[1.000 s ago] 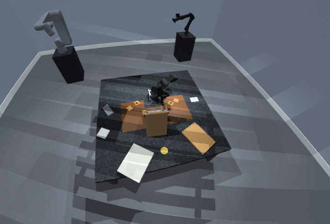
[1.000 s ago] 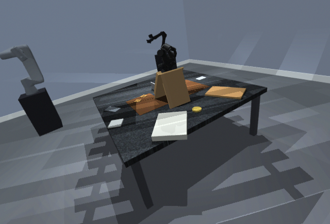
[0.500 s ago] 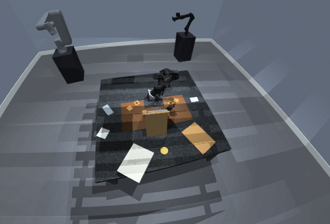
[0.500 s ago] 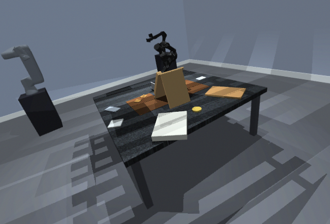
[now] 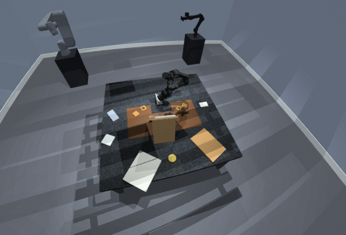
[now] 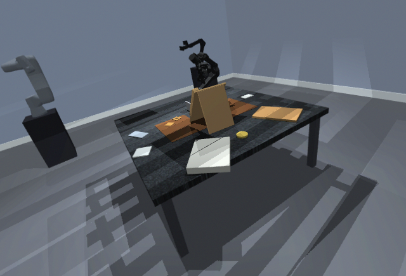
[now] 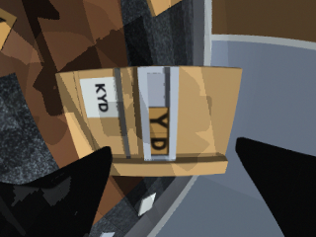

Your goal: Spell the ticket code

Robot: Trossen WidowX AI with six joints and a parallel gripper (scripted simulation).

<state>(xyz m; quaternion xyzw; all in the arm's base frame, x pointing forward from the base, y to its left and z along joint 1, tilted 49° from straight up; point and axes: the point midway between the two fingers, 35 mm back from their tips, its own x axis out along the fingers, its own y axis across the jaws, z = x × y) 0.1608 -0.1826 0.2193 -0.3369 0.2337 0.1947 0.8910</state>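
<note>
Now: gripper tip 21 cm above the white ticket, 7 cm short of it and 3 cm to the left of it. The rest, counted from my gripper tip: white box: 49 cm ahead, 40 cm to the right, 26 cm below; then brown mat: 28 cm below, 6 cm to the right, 2 cm behind; then flat tan slab: 46 cm ahead, 28 cm below, 25 cm to the left.
</note>
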